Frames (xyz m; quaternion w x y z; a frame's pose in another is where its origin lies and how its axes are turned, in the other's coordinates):
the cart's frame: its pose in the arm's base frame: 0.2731 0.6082 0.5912 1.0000 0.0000 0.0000 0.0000
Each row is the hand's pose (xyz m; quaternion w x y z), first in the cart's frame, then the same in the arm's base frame.
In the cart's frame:
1: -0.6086 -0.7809 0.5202 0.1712 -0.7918 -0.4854 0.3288
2: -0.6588 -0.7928 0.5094 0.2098 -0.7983 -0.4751 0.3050
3: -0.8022 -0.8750 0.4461 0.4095 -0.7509 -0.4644 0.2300
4: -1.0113 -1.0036 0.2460 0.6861 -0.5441 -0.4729 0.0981
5: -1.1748 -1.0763 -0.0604 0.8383 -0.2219 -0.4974 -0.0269
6: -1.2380 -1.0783 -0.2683 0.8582 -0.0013 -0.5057 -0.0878
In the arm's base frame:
1: -0.3355 -0.1727 1.1114 0.1712 -0.7918 -0.4854 0.3288
2: -0.3857 -0.1846 1.1006 0.2098 -0.7983 -0.4751 0.3050
3: -0.5291 -0.2668 1.0373 0.4095 -0.7509 -0.4644 0.2300
4: -0.7382 -0.3954 0.8372 0.6861 -0.5441 -0.4729 0.0981
5: -0.9017 -0.4681 0.5308 0.8383 -0.2219 -0.4974 -0.0269
6: -0.9649 -0.4701 0.3229 0.8582 -0.0013 -0.5057 -0.0878

